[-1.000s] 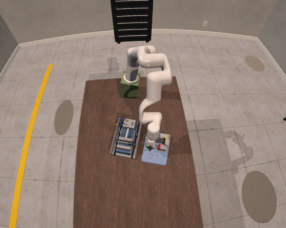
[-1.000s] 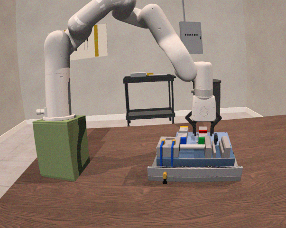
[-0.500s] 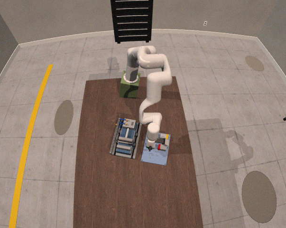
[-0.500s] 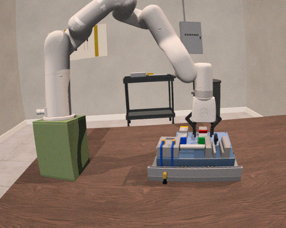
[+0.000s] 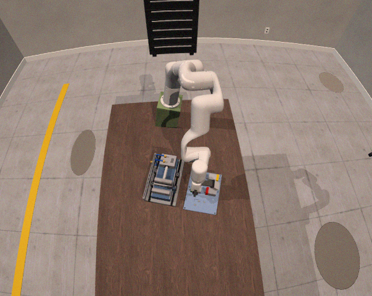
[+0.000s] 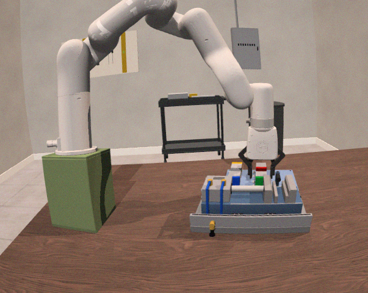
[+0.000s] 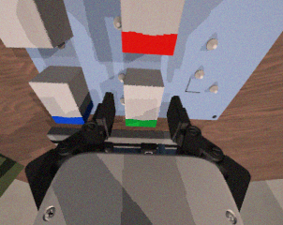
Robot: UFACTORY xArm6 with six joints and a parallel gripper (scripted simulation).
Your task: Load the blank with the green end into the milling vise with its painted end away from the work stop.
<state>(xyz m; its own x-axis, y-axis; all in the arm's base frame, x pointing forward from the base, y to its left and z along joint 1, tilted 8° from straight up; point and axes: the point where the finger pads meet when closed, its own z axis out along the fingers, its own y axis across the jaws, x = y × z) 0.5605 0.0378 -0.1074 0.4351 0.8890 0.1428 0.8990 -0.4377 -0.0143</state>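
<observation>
My gripper is now 2 cm above the green-ended blank. Also, from my hand: yellow-ended blank: 4 cm behind, 12 cm to the left, 2 cm below; red-ended blank: 4 cm ahead, 8 cm to the left, 2 cm below; blue-ended blank: 8 cm behind, 4 cm to the left, 2 cm below.
</observation>
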